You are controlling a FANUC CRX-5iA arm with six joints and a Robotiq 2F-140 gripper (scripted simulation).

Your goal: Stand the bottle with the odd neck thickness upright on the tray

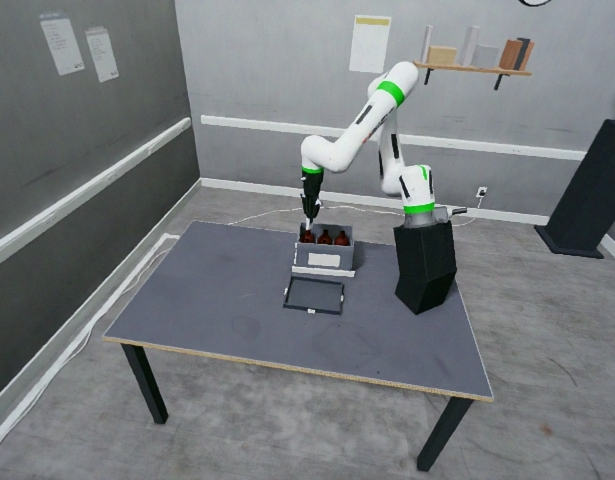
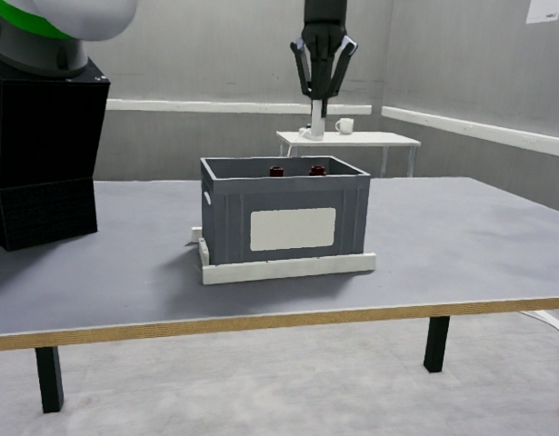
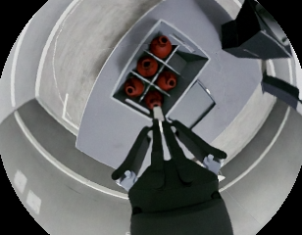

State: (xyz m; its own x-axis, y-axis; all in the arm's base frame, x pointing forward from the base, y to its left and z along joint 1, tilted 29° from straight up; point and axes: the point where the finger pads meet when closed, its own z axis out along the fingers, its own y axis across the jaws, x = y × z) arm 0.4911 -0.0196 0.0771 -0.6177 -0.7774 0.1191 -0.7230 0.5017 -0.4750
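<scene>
Right now my hand is 8 cm past the grey crate, 5 cm to the left of it and 18 cm above it. The rest, counted from my hand: dark tray: 6 cm behind, 22 cm to the left, 25 cm below.
</scene>
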